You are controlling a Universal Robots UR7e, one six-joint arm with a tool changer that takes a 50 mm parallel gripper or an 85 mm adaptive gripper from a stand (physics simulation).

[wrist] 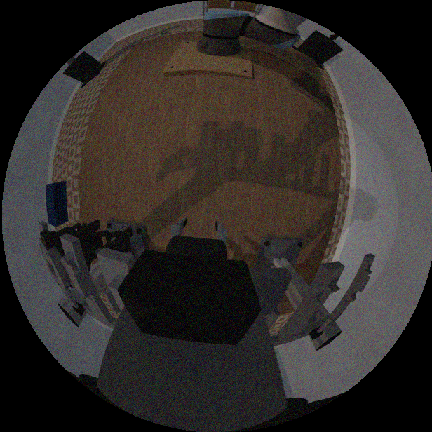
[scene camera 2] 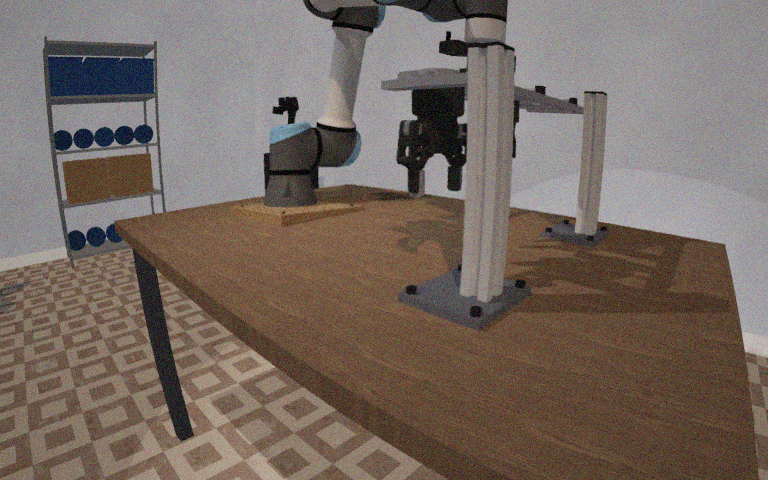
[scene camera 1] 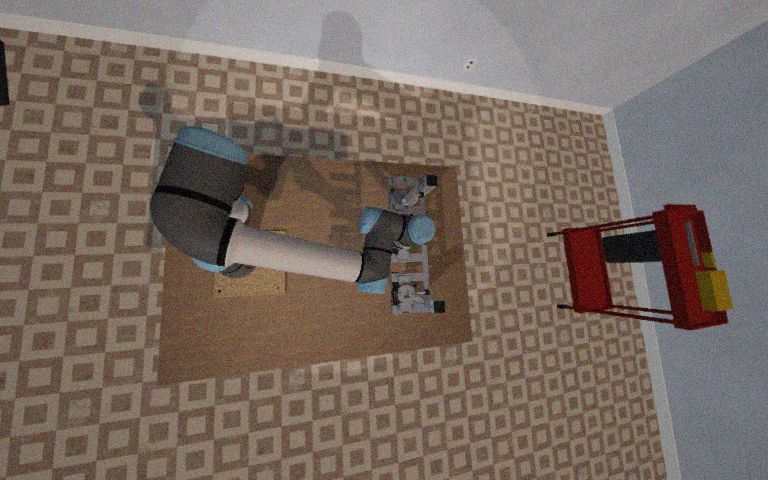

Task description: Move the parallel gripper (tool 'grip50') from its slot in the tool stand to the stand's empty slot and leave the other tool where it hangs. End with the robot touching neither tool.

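Pixels of known places: arm's base, origin of its link: (scene camera 2: 290, 204).
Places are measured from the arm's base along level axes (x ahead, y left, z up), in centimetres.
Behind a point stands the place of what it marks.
The tool stand (scene camera 1: 425, 268) {x 67.4, y -21.0, z 27.1 cm} (scene camera 2: 488, 169) {x 68.1, y -37.0, z 16.0 cm} has three slots in a row. The adaptive gripper (scene camera 1: 406, 291) (scene camera 2: 437, 104) (wrist: 92, 237) hangs in an end slot, fingers down. The empty slot (wrist: 327, 280) is at the other end. The arm's wrist end is over the middle slot, hiding most of it in scene camera 1. The parallel gripper (wrist: 200, 226) is below the wrist there; its two fingertips stand apart with nothing between them. In scene camera 2 a stand post hides most of it. Whether it is locked to the arm cannot be told.
The arm's base stands on a yellowish board (scene camera 1: 249, 284) {x 2.5, y -11.0, z 0.8 cm} (scene camera 2: 283, 213) {x 13.8, y -16.2, z 1.6 cm} (wrist: 210, 66) on the wooden table (scene camera 1: 317, 339) {x 23.3, y -40.5, z -1.1 cm} (scene camera 2: 339, 271) {x 45.0, y -34.9, z -1.1 cm}. The stand's far post (scene camera 2: 591, 164) {x 77.4, y 8.9, z 15.2 cm} rises near the other end. A red cart (scene camera 1: 586, 268) and a shelf rack (scene camera 2: 101, 99) stand off the table.
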